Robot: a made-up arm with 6 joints. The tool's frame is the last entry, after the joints.
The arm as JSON. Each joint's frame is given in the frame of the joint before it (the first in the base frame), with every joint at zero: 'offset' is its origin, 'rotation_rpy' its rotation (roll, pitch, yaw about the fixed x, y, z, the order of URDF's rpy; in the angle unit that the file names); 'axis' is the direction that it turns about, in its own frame. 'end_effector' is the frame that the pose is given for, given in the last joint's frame.
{
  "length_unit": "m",
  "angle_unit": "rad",
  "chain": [
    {
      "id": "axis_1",
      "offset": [
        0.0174,
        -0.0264,
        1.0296
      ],
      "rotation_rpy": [
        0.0,
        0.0,
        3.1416
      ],
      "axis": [
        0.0,
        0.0,
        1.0
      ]
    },
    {
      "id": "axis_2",
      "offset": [
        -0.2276,
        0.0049,
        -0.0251
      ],
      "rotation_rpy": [
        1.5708,
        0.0,
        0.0
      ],
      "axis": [
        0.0,
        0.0,
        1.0
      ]
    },
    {
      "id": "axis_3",
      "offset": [
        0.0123,
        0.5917,
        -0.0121
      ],
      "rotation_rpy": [
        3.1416,
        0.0,
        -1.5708
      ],
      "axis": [
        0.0,
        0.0,
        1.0
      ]
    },
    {
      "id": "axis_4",
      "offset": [
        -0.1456,
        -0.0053,
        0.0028
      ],
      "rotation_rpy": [
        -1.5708,
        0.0,
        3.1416
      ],
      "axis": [
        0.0,
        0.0,
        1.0
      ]
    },
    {
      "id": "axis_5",
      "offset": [
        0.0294,
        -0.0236,
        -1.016
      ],
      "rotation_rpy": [
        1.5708,
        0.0,
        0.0
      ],
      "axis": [
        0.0,
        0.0,
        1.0
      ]
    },
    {
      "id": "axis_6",
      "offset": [
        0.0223,
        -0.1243,
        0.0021
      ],
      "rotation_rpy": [
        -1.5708,
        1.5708,
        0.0
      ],
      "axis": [
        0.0,
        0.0,
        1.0
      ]
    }
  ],
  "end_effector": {
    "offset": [
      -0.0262,
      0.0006,
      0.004
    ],
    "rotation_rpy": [
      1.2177,
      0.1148,
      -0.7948
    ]
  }
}
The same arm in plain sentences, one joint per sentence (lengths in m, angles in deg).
The arm has six revolute joints in a row. What follows holds with every joint at zero, and every direction is one of the base frame's. Joint 1 is mounted 0.0174 m along +x and 0.0264 m along -y and 1.0296 m along +z from the base frame's origin and rotates about +z. Joint 2 is mounted 0.2276 m along +x and 0.0049 m along -y and 0.0251 m along -z from joint 1 and rotates about +y. Joint 3 is mounted 0.0123 m along -x and 0.0121 m along -y and 0.5917 m along +z from joint 2 and rotates about -y. Joint 4 is mounted 0.0053 m along -x and 0.0028 m along -y and 0.1456 m along +z from joint 3 and rotates about -x. Joint 5 is mounted 1.0160 m along +x and 0.0236 m along -y and 0.0294 m along +z from joint 4 and rotates about -y. Joint 6 is mounted 0.1243 m along +x and 0.0021 m along -y and 0.0223 m along +z from joint 5 and rotates about -x. The tool frame, which is the frame that the pose is given for, is mounted 0.0040 m along -x and 0.0262 m along -y and 0.0006 m along -z from joint 6; its axes are the base frame's turned by roll -13.57, pitch -45.16 and yaw 80.65 deg (as in URDF: about the fixed x, then y, then z).
